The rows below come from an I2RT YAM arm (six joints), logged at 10 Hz.
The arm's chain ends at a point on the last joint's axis. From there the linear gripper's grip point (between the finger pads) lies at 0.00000 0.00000 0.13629 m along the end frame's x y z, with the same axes.
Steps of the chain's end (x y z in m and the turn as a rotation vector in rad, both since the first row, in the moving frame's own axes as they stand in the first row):
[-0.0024, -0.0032, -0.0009, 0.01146, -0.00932, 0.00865]
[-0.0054, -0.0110, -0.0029, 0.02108, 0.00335, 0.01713]
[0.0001, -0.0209, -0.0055, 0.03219, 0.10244, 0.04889]
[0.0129, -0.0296, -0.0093, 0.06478, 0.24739, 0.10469]
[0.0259, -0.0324, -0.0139, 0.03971, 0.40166, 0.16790]
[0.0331, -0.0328, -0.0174, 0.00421, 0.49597, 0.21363]
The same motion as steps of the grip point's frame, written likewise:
[-0.0037, -0.0048, -0.0009, 0.01146, -0.00932, 0.00865]
[-0.0049, -0.0139, -0.0029, 0.02108, 0.00335, 0.01713]
[0.0141, -0.0249, -0.0063, 0.03219, 0.10244, 0.04889]
[0.0466, -0.0366, -0.0137, 0.06478, 0.24739, 0.10469]
[0.0794, -0.0331, -0.0248, 0.03971, 0.40166, 0.16790]
[0.0975, -0.0263, -0.0338, 0.00421, 0.49597, 0.21363]

